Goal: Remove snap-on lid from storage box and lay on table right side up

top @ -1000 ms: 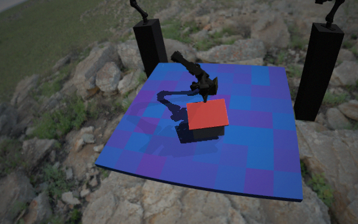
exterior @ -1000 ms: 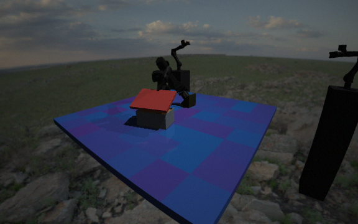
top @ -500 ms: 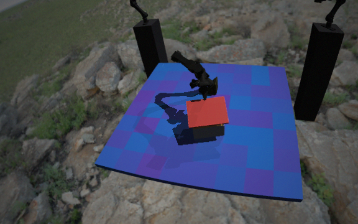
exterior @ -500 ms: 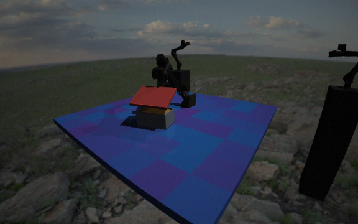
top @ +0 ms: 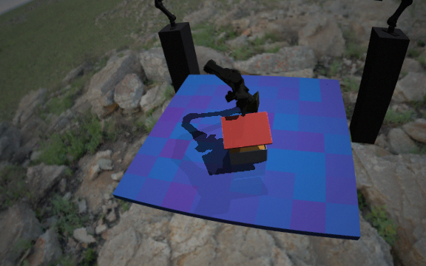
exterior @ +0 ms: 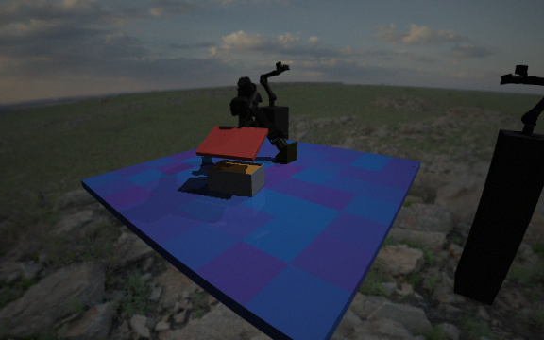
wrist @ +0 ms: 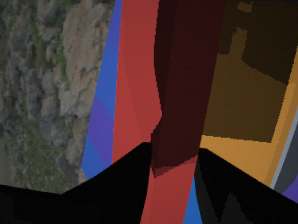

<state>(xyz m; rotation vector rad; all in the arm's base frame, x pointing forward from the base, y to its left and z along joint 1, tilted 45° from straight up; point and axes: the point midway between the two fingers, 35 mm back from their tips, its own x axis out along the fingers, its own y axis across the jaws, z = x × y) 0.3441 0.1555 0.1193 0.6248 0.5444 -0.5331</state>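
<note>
Right now the red lid is 70 mm ahead of my gripper tip, 30 mm below it and 20 mm to the left of it. Also, from my gripper tip: storage box 190 mm below, 50 mm ahead, 20 mm to the left.
</note>
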